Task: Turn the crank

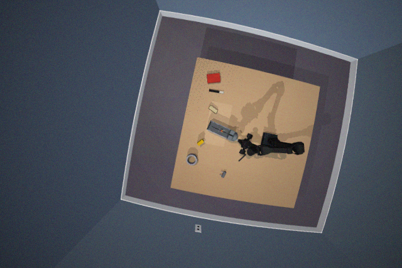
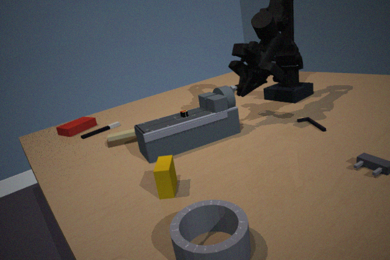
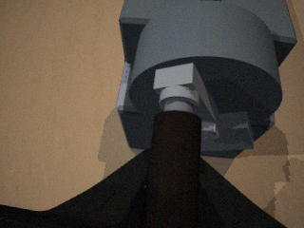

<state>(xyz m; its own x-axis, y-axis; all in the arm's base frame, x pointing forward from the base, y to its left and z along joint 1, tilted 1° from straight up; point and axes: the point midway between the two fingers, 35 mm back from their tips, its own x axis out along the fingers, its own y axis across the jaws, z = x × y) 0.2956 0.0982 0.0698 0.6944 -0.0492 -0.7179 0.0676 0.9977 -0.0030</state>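
My gripper tip is now 20 mm below the black crank handle and 20 mm past it. Round my gripper tip: black hex key 130 mm to the left, 130 mm behind, 90 mm below; red pointer 170 mm ahead, 30 mm to the right, 10 mm below; yellow block 300 mm ahead, 140 mm to the left, 60 mm below.
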